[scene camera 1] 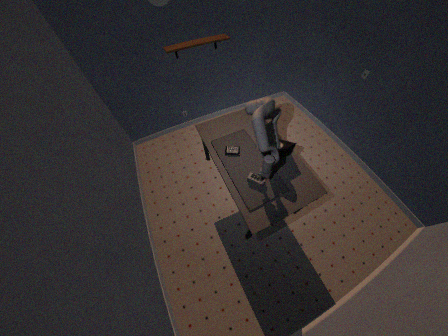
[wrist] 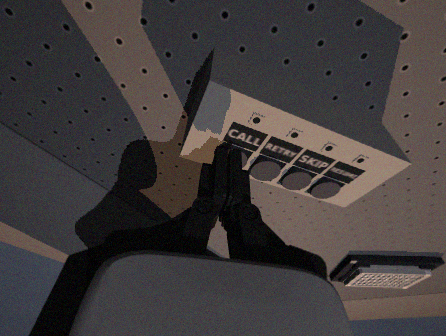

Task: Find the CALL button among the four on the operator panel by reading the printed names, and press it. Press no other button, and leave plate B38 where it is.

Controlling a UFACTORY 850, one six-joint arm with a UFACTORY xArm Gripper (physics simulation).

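Observation:
The operator panel is a pale slab with four round dark buttons under printed names. In the wrist view the CALL label is at the left, then the RETRY button, the SKIP button and, with a blurred name, the RESUME button. My gripper is shut and empty. Its fingertips overlap the CALL button, hiding all but its right edge; whether they touch it is unclear. Plate B38, a pale gridded plate on a dark holder, lies apart from the panel; its name is unreadable.
The panel and plate lie on a dark mat on the table. A dark object stands beside the arm. The arm's shadow falls across the table and the panel's left end. An orange shelf or bench is far off.

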